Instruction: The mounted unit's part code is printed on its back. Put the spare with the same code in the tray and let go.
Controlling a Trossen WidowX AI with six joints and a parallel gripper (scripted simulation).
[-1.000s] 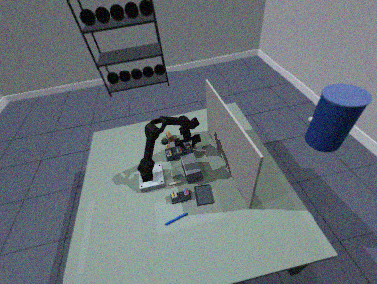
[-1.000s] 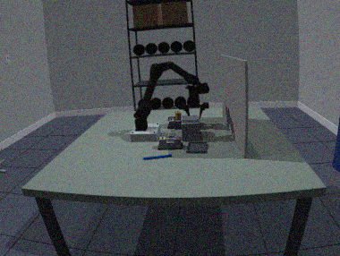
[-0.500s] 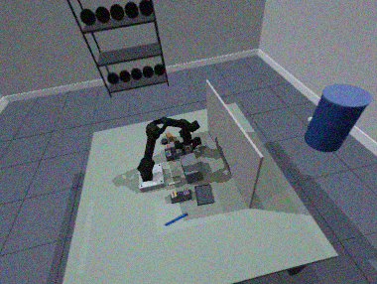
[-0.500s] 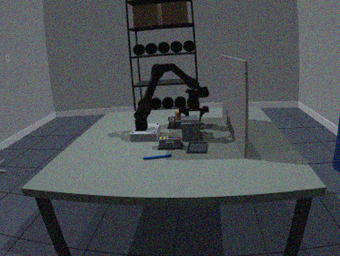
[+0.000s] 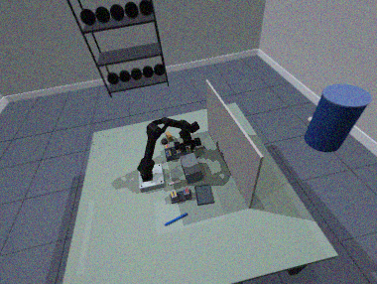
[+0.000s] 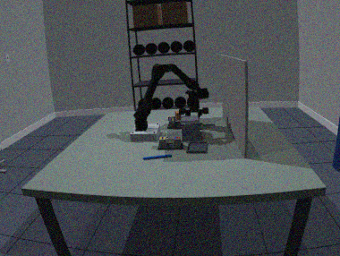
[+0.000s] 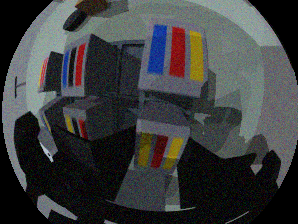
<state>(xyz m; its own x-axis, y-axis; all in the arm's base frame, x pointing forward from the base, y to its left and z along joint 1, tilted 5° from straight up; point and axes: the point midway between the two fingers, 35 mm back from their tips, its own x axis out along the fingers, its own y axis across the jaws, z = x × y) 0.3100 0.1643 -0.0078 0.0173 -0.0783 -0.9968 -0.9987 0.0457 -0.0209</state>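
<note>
The spare lies 2 cm above my gripper tip. Round my gripper tip: tall grey panel 23 cm ahead, 21 cm above, 16 cm to the right; tray 36 cm to the right, 2 cm ahead, 1 cm below.
</note>
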